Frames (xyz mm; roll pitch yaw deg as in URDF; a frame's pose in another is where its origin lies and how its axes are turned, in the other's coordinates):
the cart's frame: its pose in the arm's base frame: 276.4 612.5 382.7 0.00 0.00 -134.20
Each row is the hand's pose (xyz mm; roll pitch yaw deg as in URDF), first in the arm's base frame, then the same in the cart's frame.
Working: the arm's base frame: its pose in the cart's frame: 631.8 228.9 -382.7 0.00 0.00 134.20

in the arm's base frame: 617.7 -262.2 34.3 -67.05 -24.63 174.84
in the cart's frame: 389.1 854.5 -348.4 -67.05 -24.63 -50.96
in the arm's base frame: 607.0 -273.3 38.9 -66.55 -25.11 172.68
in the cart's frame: 404.6 854.6 -343.8 -66.55 -25.11 -53.12
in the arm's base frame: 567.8 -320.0 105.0 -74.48 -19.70 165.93
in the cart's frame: 465.4 859.0 -277.7 -74.48 -19.70 -59.87
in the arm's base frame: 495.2 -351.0 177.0 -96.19 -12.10 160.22
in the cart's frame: 538.2 828.6 -205.7 -96.19 -12.10 -65.58
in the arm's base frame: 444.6 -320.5 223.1 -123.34 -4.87 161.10
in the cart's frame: 551.6 771.0 -159.6 -123.34 -4.87 -64.70
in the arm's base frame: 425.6 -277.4 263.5 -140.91 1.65 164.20
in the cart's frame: 534.0 727.4 -119.2 -140.91 1.65 -61.60
